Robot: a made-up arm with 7 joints. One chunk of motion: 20 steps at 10 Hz.
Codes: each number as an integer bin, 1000 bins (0 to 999) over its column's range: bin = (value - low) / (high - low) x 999, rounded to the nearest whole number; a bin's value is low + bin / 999 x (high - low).
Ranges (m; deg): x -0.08..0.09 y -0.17..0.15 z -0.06..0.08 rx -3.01..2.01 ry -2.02..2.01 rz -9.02..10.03
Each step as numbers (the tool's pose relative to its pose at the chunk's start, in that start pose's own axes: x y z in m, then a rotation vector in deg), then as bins.
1 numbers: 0.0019 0.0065 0.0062 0.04 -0.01 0.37
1 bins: 481 551 472 607 498 492
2 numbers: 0.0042 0.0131 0.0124 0.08 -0.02 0.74
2 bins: 495 572 517 615 496 512
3 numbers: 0.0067 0.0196 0.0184 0.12 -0.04 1.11
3 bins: 509 592 559 623 491 531
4 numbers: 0.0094 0.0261 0.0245 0.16 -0.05 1.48
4 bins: 525 612 603 631 488 551
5 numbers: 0.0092 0.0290 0.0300 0.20 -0.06 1.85
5 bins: 524 621 642 639 486 570
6 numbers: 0.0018 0.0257 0.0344 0.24 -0.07 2.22
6 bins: 481 611 674 647 483 589
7 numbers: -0.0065 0.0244 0.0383 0.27 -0.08 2.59
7 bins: 432 607 701 653 481 609
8 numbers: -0.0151 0.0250 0.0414 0.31 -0.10 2.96
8 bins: 381 609 724 661 476 628
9 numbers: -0.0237 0.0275 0.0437 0.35 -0.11 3.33
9 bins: 331 617 740 669 473 648
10 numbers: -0.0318 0.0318 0.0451 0.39 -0.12 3.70
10 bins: 283 630 750 677 471 667
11 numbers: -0.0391 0.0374 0.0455 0.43 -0.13 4.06
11 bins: 240 647 753 685 469 686
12 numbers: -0.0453 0.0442 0.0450 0.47 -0.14 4.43
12 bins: 204 669 749 693 466 705
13 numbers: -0.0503 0.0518 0.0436 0.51 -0.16 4.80
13 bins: 175 692 739 700 461 725
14 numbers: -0.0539 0.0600 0.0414 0.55 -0.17 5.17
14 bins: 153 718 724 708 459 744
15 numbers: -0.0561 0.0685 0.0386 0.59 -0.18 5.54
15 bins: 140 745 704 716 456 764
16 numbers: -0.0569 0.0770 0.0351 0.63 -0.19 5.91
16 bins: 136 771 679 724 454 783
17 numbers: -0.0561 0.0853 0.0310 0.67 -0.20 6.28
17 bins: 140 797 649 732 451 802
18 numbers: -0.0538 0.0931 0.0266 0.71 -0.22 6.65
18 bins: 154 821 618 740 446 822
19 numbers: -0.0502 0.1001 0.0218 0.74 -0.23 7.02
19 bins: 175 843 584 746 444 841
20 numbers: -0.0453 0.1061 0.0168 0.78 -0.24 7.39
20 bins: 204 862 548 754 441 861
